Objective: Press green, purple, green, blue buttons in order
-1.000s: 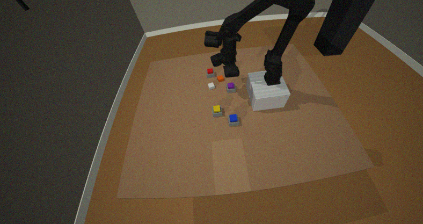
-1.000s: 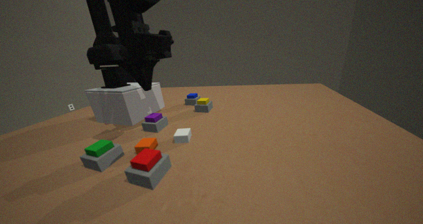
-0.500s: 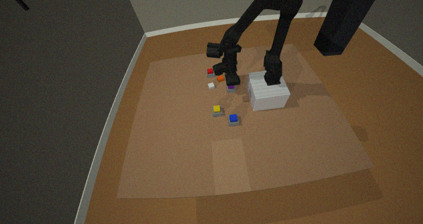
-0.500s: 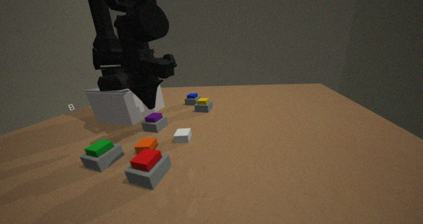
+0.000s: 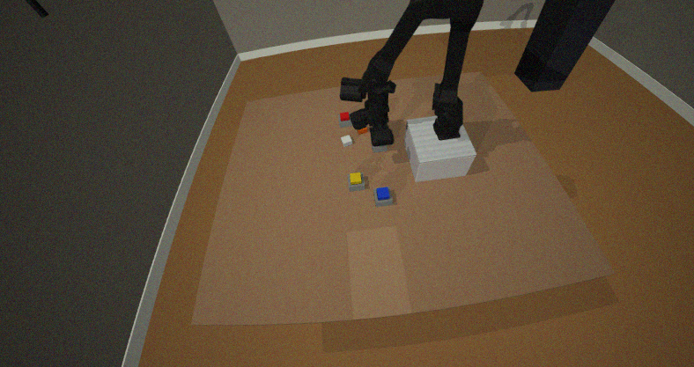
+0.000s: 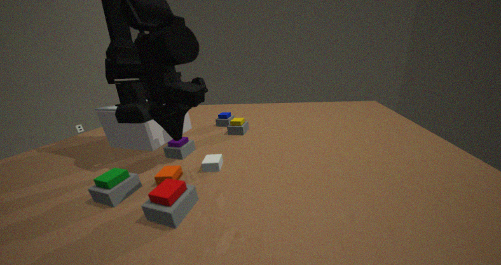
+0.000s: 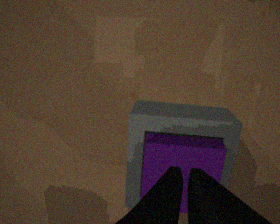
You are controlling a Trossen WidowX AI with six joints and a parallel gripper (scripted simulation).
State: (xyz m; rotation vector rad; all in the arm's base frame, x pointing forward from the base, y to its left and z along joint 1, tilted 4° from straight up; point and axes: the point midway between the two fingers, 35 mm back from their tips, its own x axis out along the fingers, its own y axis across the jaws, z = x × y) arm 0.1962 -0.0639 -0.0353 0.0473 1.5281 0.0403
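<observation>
Now: gripper tip 1 cm above the purple button. Also, from my gripper tip: white block: 11 cm ahead, 4 cm to the right, 3 cm below; then orange block: 5 cm ahead, 9 cm to the right, 3 cm below; then green button: 2 cm behind, 14 cm to the right.
</observation>
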